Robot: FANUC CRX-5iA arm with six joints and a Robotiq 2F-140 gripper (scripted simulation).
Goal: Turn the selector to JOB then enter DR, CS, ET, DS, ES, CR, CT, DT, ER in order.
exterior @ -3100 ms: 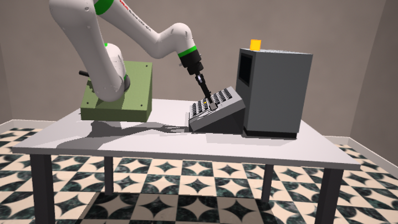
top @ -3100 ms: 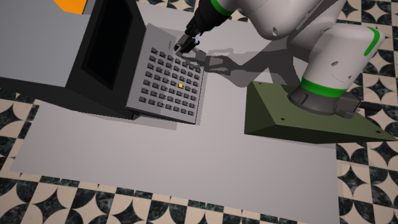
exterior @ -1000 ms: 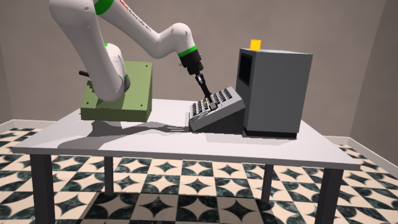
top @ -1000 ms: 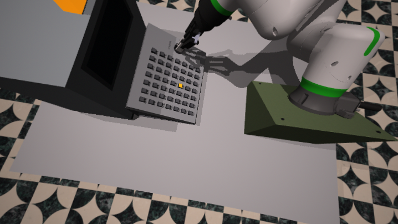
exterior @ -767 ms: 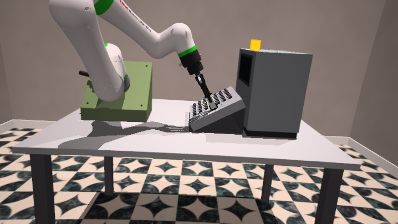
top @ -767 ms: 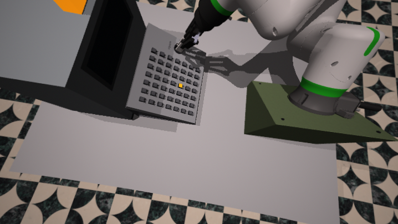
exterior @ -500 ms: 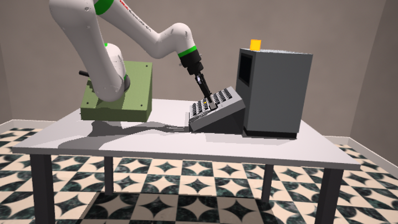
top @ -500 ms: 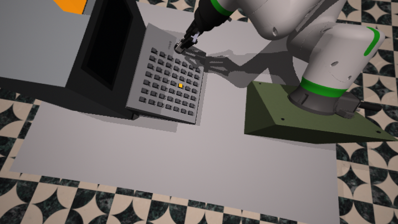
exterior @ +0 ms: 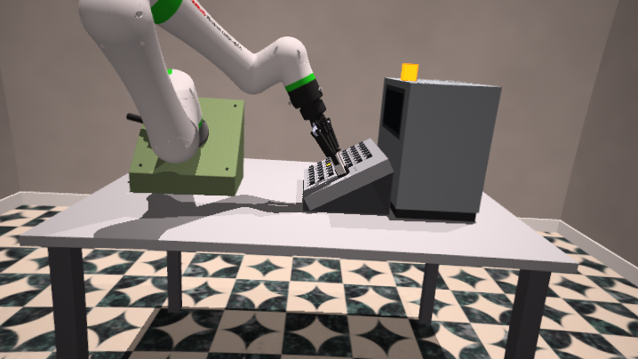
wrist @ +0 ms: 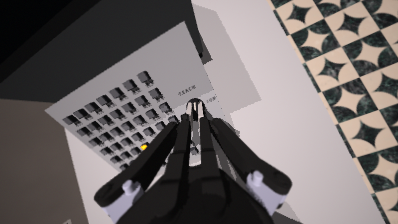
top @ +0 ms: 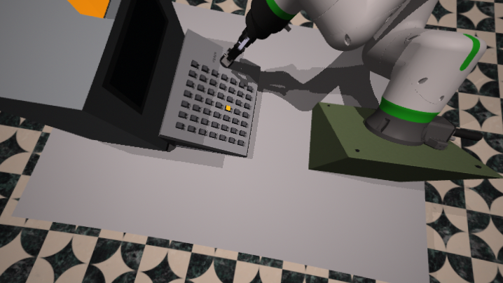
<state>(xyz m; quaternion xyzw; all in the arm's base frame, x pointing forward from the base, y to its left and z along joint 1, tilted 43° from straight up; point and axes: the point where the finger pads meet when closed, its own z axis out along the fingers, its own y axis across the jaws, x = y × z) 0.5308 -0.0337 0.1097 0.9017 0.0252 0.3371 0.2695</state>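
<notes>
Right now my hand is 2 cm short of the black selector knob and 2 cm above it. Also, from my hand: key: 16 cm to the left, 5 cm below, 4 cm behind; then grey keypad: 12 cm to the left, 7 cm below, 2 cm ahead.
</notes>
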